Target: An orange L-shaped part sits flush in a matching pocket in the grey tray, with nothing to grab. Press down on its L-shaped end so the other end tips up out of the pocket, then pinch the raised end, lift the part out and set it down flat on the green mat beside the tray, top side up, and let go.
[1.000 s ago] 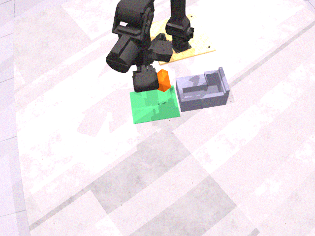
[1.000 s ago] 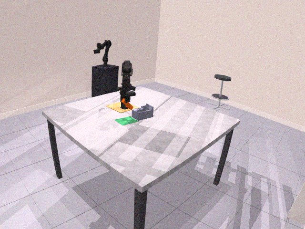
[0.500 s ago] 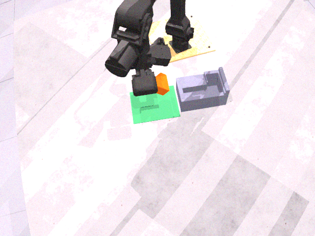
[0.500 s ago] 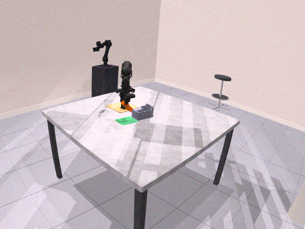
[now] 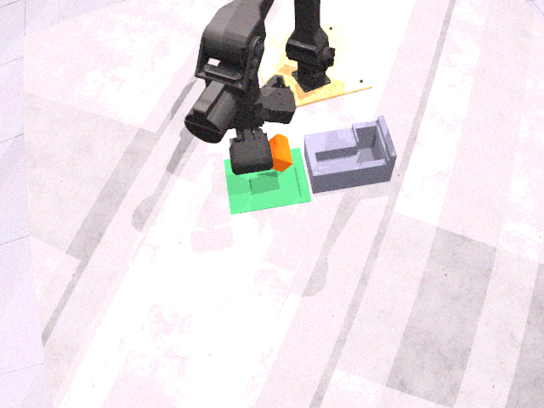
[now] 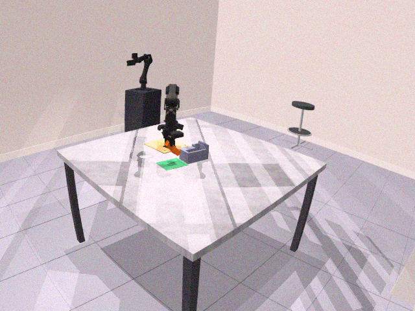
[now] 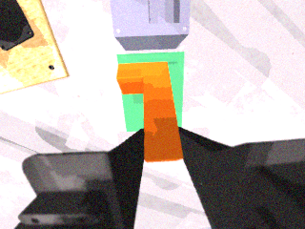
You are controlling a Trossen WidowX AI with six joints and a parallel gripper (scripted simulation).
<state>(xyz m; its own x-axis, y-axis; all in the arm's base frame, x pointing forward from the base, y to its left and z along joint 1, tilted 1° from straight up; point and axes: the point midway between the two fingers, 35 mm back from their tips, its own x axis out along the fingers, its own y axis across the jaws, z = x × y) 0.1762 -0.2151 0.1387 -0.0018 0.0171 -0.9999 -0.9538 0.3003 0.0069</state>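
The green mat lies 2 cm to the left of my gripper tip and 13 cm below it. Round my gripper tip: grey tray (5 cm ahead, 17 cm to the left, 13 cm below); orange L-shaped part (3 cm to the left, 3 cm below).
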